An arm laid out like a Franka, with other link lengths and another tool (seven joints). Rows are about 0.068 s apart.
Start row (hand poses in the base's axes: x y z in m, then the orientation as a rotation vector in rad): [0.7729, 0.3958, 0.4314, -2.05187, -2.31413, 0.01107]
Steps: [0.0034, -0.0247, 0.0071, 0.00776, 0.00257, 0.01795]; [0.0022, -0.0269, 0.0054, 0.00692, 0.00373, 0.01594]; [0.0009, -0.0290, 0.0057, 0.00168, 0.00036, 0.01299]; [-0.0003, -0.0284, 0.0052, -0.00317, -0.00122, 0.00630]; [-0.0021, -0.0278, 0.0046, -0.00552, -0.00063, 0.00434]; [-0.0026, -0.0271, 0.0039, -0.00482, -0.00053, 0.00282]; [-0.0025, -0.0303, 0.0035, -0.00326, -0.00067, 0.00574]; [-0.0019, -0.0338, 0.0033, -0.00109, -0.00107, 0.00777]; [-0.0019, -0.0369, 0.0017, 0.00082, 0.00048, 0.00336]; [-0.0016, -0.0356, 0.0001, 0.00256, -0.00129, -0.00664]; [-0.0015, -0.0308, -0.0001, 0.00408, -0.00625, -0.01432]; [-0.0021, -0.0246, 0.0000, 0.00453, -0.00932, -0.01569]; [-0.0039, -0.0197, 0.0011, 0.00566, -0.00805, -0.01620]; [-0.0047, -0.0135, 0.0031, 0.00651, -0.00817, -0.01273]
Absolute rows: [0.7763, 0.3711, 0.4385, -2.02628, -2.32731, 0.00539]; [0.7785, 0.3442, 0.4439, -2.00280, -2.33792, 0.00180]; [0.7794, 0.3152, 0.4496, -1.98666, -2.34988, 0.00083]; [0.7791, 0.2868, 0.4548, -1.98123, -2.35835, 0.00366]; [0.7770, 0.2590, 0.4594, -1.97884, -2.36561, 0.00976]; [0.7744, 0.2319, 0.4633, -1.97786, -2.37097, 0.01508]; [0.7719, 0.2016, 0.4668, -1.97280, -2.37858, 0.01854]; [0.7700, 0.1678, 0.4701, -1.96455, -2.38742, 0.01910]; [0.7681, 0.1309, 0.4718, -1.95997, -2.39006, 0.01872]; [0.7665, 0.0953, 0.4719, -1.96740, -2.38312, 0.01413]; [0.7650, 0.0645, 0.4718, -1.98561, -2.37082, 0.00255]; [0.7629, 0.0399, 0.4718, -2.00660, -2.35860, -0.01269]; [0.7590, 0.0202, 0.4729, -2.02697, -2.34434, -0.02803]; [0.7543, 0.0067, 0.4760, -2.04279, -2.33302, -0.04439]
